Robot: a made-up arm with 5 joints. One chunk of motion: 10 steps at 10 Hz.
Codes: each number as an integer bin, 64 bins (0 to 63) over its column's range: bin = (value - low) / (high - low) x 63, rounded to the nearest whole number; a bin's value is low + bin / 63 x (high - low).
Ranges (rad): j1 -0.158..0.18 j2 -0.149..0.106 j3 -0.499..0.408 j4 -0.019..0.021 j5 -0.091..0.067
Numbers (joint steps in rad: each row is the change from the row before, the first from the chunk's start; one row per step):
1: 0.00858 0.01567 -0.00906 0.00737 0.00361
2: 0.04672 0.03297 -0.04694 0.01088 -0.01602
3: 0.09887 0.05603 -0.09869 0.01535 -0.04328
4: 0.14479 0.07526 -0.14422 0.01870 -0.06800
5: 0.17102 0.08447 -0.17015 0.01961 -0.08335
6: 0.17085 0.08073 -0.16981 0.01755 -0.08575
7: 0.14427 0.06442 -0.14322 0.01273 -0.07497
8: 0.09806 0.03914 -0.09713 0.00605 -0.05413
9: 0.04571 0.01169 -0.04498 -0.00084 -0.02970
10: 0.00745 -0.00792 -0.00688 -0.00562 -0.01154
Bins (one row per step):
1: 31 41 34 42 38
2: 38 45 31 47 30
3: 48 51 28 54 19
4: 56 55 25 59 9
5: 61 58 23 61 3
6: 61 57 23 58 2
7: 56 53 25 50 6
8: 48 46 28 39 15
9: 38 40 32 29 24
10: 31 35 34 21 32

